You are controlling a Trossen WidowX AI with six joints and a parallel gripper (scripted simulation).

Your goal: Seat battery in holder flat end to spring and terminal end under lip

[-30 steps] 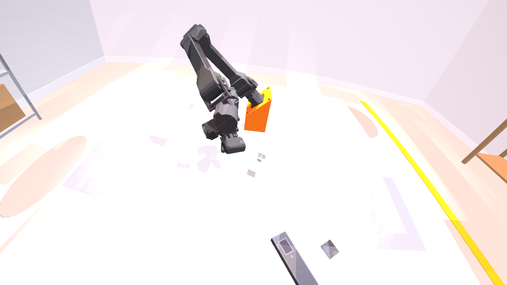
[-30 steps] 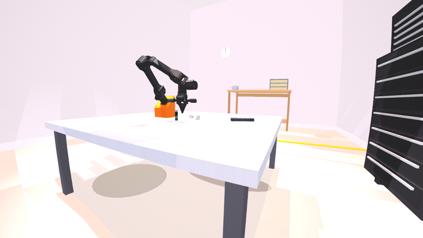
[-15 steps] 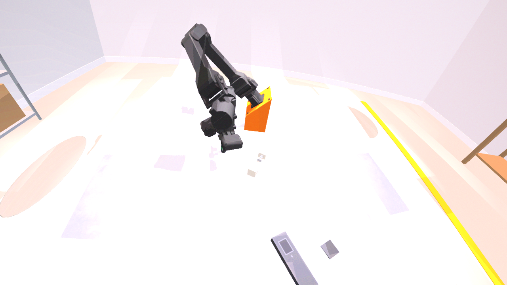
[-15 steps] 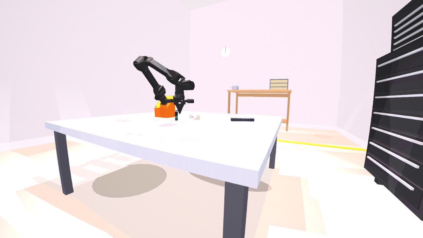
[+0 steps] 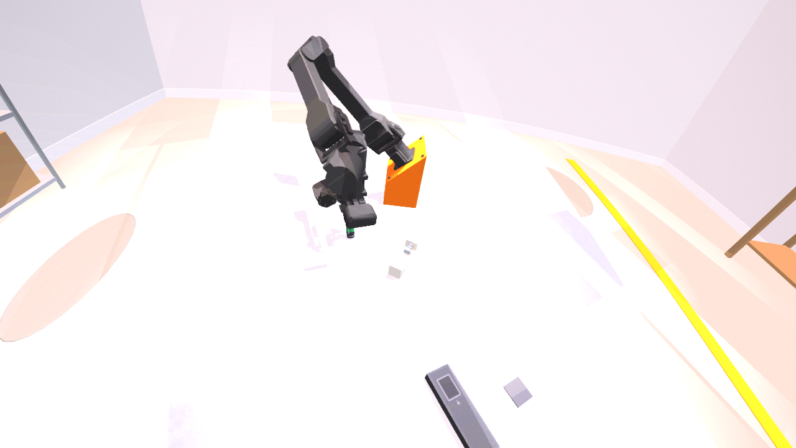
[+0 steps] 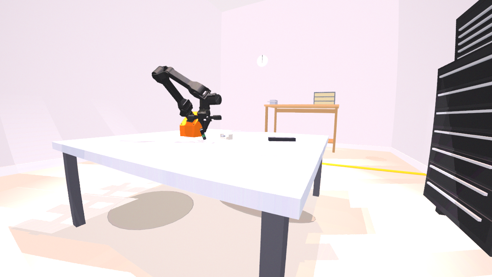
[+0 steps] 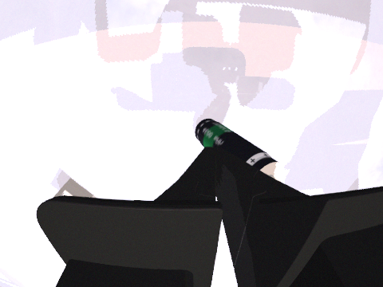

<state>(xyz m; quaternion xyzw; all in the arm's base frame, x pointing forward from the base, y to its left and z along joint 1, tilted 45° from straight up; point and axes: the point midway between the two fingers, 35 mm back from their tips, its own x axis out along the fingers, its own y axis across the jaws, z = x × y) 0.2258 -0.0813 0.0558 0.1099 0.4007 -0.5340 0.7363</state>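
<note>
Now: gripper tip 10 mm past the battery and 10 mm above it. The rest, counted from my gripper tip: dark bar: 360 mm ahead, 270 mm to the left, 30 mm below.
</note>
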